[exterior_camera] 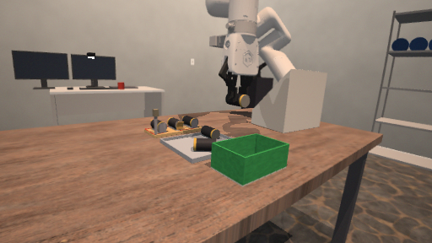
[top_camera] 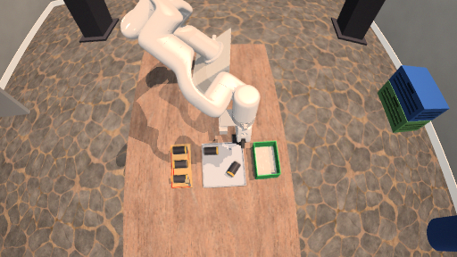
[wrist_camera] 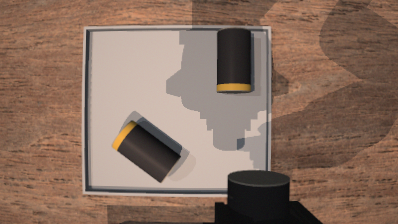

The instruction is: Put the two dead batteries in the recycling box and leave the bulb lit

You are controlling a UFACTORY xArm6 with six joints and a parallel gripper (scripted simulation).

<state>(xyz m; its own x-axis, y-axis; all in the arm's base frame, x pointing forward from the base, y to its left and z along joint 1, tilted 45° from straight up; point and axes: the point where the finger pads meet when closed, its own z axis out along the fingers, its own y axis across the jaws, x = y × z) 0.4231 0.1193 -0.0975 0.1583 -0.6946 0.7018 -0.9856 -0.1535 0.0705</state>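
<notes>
Right now the green recycling box is 14 cm below my hand, 12 cm to the left of it and 4 cm ahead of it. Also, from my hand: grey tray (15 cm below, 7 cm ahead, 6 cm to the right).
</notes>
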